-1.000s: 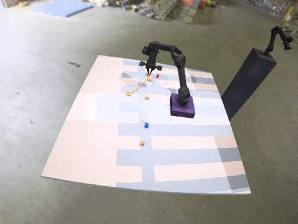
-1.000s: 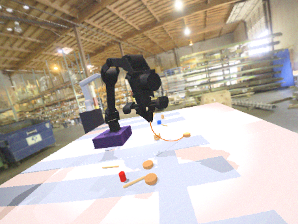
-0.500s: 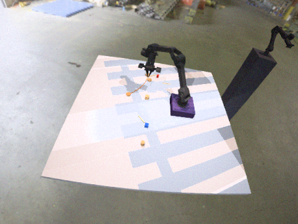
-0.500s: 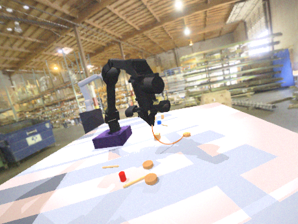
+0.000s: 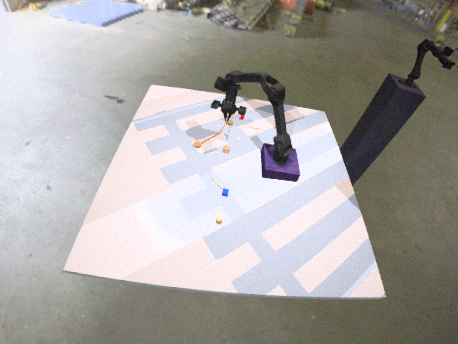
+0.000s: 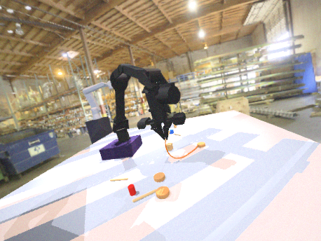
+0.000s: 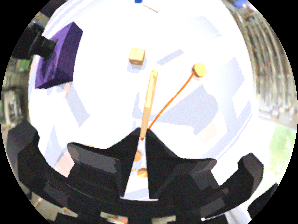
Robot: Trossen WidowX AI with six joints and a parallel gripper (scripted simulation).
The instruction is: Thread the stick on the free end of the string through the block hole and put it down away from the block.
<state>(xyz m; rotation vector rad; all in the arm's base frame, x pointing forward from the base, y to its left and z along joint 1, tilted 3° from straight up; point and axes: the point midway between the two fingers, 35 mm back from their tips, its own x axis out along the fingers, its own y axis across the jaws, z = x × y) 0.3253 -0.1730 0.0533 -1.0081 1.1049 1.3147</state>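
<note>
The wooden block is 40 mm behind my gripper tip, 130 mm to the left of it and 90 mm below it. From my gripper tip the other things lie so: red peg: 80 mm behind, 190 mm to the right, 90 mm below; blue cube: 90 mm behind, 410 mm to the left, 90 mm below; round wooden button: 120 mm ahead, 140 mm to the left, 90 mm below.
</note>
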